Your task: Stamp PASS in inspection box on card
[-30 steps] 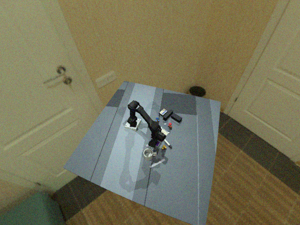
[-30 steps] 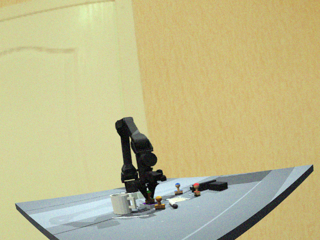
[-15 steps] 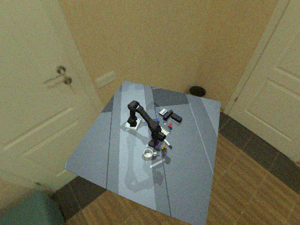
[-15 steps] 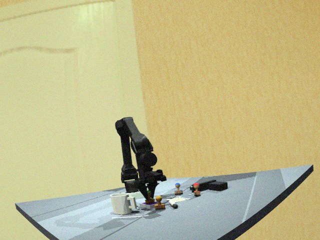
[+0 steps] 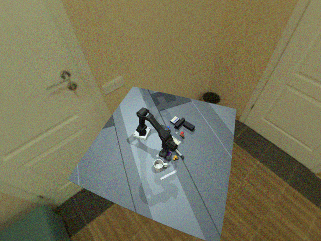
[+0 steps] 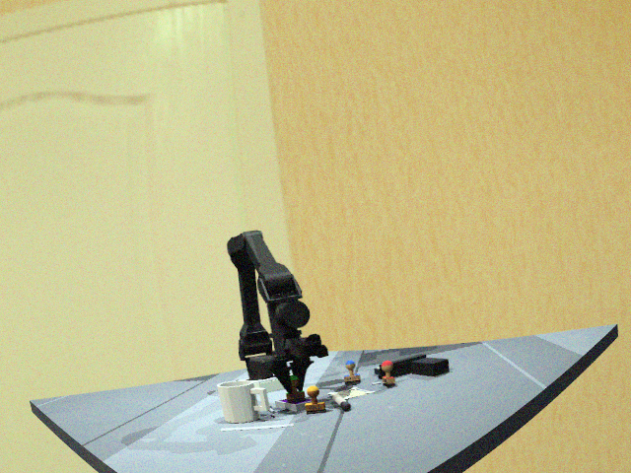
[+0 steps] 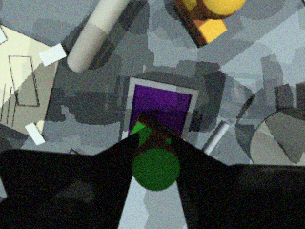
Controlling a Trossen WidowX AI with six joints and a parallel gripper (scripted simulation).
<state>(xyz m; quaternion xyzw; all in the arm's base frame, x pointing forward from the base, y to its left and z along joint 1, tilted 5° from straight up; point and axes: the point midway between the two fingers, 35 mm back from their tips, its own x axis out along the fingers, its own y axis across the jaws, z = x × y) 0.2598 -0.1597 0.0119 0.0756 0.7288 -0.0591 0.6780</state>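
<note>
Right now my gripper tip is 3 cm above the purple ink pad. Round my gripper tip: white marker (12 cm ahead, 1 cm to the left, 3 cm below); then yellow-knobbed stamp (9 cm ahead, 5 cm to the right, 2 cm below); then green-knobbed stamp (right at my gripper tip).
</note>
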